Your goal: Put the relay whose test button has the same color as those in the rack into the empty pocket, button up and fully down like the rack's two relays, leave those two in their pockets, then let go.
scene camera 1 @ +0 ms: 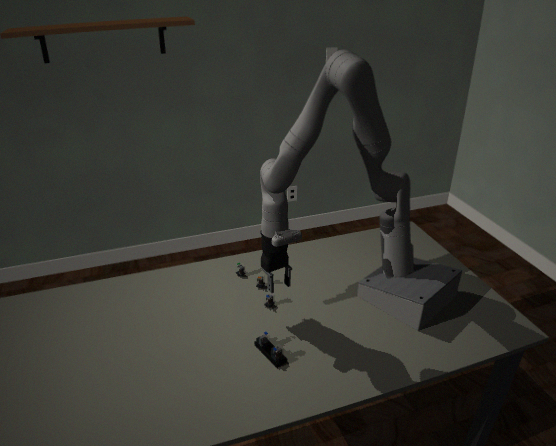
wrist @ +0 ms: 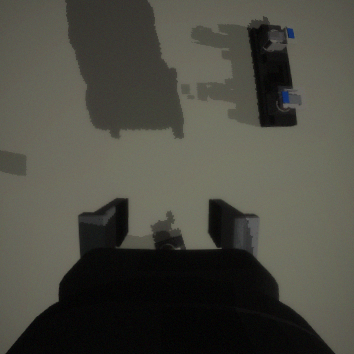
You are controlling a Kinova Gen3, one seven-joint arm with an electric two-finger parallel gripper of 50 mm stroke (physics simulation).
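Places are measured from the arm's base along level axes (x left, y back, z up), in centimetres.
Pixels of known places: gripper, between the fingertips: [scene camera 1: 279, 287] [wrist: 167, 215]; arm's base, origin of its link: [scene camera 1: 396, 270].
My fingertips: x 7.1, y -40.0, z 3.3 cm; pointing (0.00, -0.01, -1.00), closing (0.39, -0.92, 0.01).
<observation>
For each thing: its top centre in the pictures, then the offset to it from my fingertips. "*": a spot on its surface instead. Level surfaces: height alone.
- loose blue-button relay, centre of its top: [wrist: 171, 260] [scene camera 1: 269, 294] dx -4.4, dy -2.3, dz -5.8 cm
- dark relay base, a spot on its surface: [wrist: 169, 242] * dx -3.5, dy -1.8, dz -7.9 cm
- black rack, centre of its top: [wrist: 278, 71] [scene camera 1: 270, 347] dx +15.7, dy -4.8, dz -7.9 cm
- orange-button relay, centre of its top: [scene camera 1: 260, 275] dx -14.5, dy -3.9, dz -5.8 cm
- green-button relay, centre of its top: [scene camera 1: 240, 264] dx -22.0, dy -9.8, dz -5.8 cm
- table, height of its surface: dz -10.2 cm
The loose blue-button relay [scene camera 1: 270, 302] stands on the table. In the wrist view a dark relay base [wrist: 169, 242] shows between the fingers, mostly hidden by the gripper body; its button is hidden. My gripper [scene camera 1: 279, 288] [wrist: 167, 215] is open and empty, pointing down above this relay. The black rack [scene camera 1: 268, 351] [wrist: 274, 75] holds two blue-button relays, one near one end [scene camera 1: 264, 340] [wrist: 274, 41] and one near the other [scene camera 1: 277, 354] [wrist: 294, 98], with the empty pocket between them. An orange-button relay [scene camera 1: 261, 283] and a green-button relay [scene camera 1: 241, 271] stand farther back.
The table [scene camera 1: 125, 360] bears the relays, the rack and the robot's base block [scene camera 1: 395, 297] at the right. The orange-button relay is close behind the left finger in the scene view. The arm's shadow lies on the table beside the rack. A wall shelf [scene camera 1: 100, 27] hangs far behind.
</observation>
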